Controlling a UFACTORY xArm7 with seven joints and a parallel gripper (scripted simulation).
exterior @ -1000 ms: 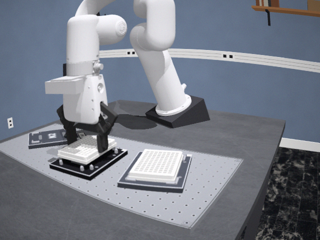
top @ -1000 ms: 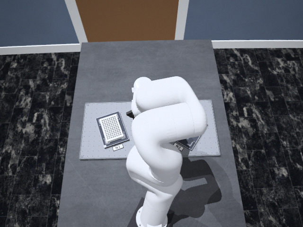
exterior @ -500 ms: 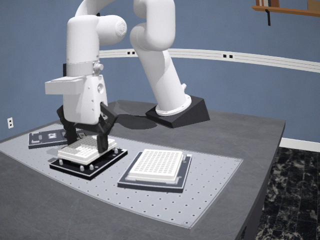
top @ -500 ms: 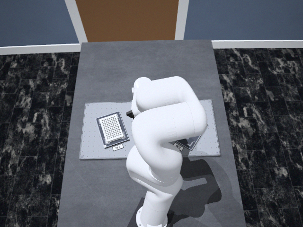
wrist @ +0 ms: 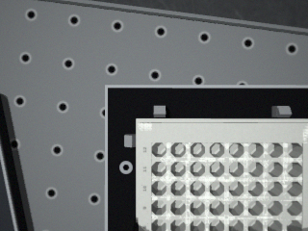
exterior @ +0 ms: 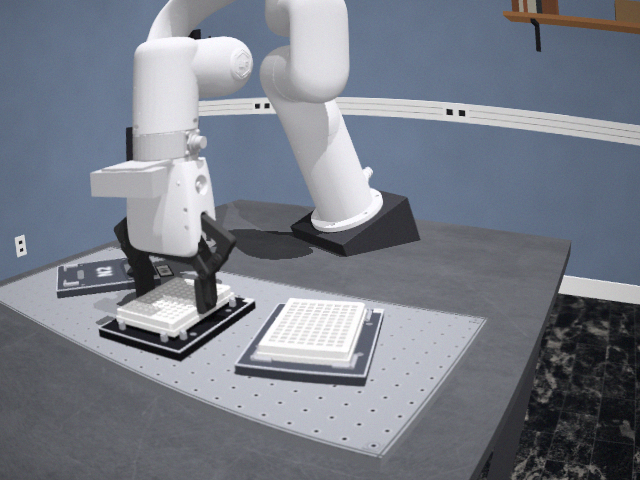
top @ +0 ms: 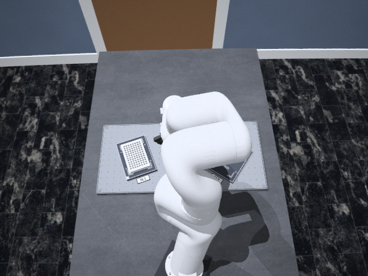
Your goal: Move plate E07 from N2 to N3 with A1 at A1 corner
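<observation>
My hand is 3 cm above the nest N3. The rest, counted from my hand: plate E07 (1 cm below); nest N1 (3 cm behind, 16 cm to the left, 3 cm below); plate E01 (3 cm behind, 16 cm to the left, 2 cm below).
</observation>
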